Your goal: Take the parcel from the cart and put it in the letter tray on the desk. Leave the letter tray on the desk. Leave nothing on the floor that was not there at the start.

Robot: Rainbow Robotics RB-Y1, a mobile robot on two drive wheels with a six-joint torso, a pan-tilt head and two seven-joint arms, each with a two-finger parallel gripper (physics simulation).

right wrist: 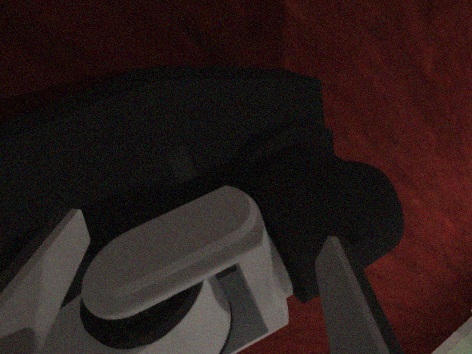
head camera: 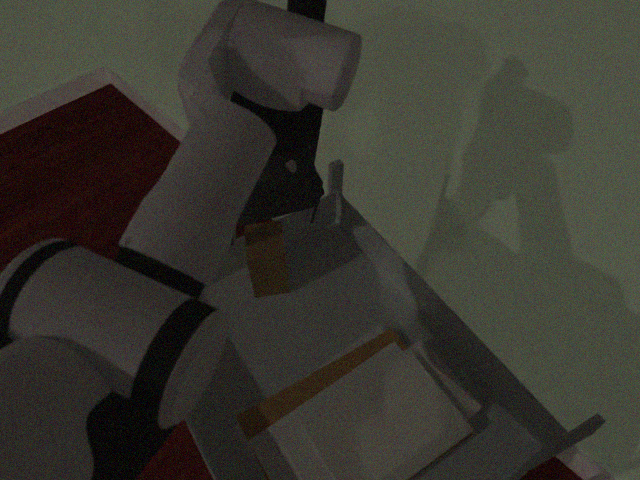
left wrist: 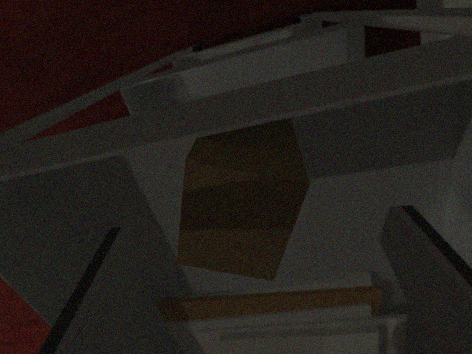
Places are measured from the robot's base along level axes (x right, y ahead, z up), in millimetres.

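Pixels of known places: left gripper, between the fingertips: (head camera: 269, 228) (left wrist: 259, 232); right gripper, between the fingertips: (right wrist: 206, 238).
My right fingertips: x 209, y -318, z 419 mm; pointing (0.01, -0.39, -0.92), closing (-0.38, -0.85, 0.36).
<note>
For each thing: its top centre in the pictures, then the offset to it from my right fingertips. Level surfaces: height alone.
- parcel, centre of its top: (left wrist: 235, 228) (head camera: 264, 239) dx -204, dy +916, dz +334 mm
- larger pale-topped box, centre of its top: (head camera: 387, 426) dx -90, dy +675, dz +268 mm
- dark red surface, height of its surface: dz -418 mm
A brown box, apparently the parcel (head camera: 268, 263) (left wrist: 240, 200), stands at the far end inside the grey cart (head camera: 465, 330) (left wrist: 75, 145), near its end wall. My left gripper (head camera: 275, 224) (left wrist: 259, 232) is open and empty at that end of the cart; its fingers are largely hidden in the head view. In the left wrist view the parcel appears beyond and between the spread fingers, with no contact visible. My right gripper (right wrist: 206, 238) is open and empty, pointing down over parts of the robot's own body. I cannot make out the letter tray or the desk.
A larger pale-topped box (head camera: 372, 413) (left wrist: 300, 340) with orange-brown edges lies in the cart, nearer the bottom of the head view. Grey posts (head camera: 336, 178) rise at the cart's corners. A dark red surface (head camera: 77, 155) (right wrist: 425, 125) with a pale border lies around it. The picture is dim.
</note>
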